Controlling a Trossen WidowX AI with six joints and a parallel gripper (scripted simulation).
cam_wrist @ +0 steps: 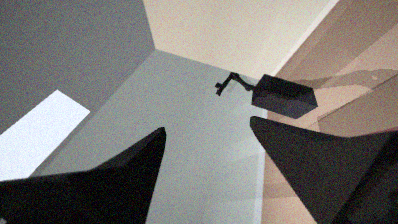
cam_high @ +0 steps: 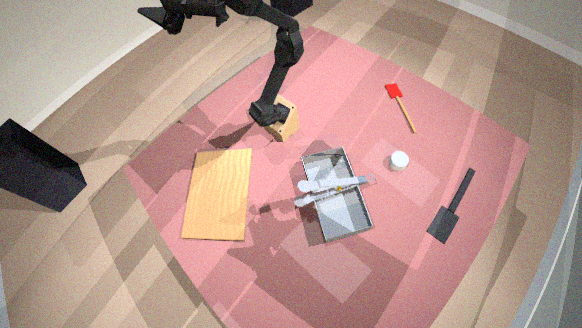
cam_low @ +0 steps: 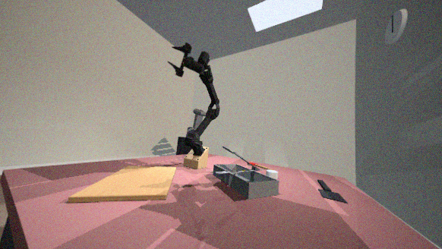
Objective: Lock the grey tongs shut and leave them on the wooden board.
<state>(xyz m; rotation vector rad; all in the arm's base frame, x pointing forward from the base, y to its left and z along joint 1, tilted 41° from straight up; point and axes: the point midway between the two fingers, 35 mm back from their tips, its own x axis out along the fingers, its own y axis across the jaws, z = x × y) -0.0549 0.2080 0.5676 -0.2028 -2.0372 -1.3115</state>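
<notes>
My gripper tip is now 450 mm short of the grey roasting tin, 130 mm to the right of it and 640 mm above it. The rest, counted from my gripper tip: white cylinder 550 mm ahead, 380 mm to the left, 650 mm below; then wooden board 110 mm ahead, 130 mm to the right, 660 mm below; then red spatula 410 mm ahead, 650 mm to the left, 660 mm below.
</notes>
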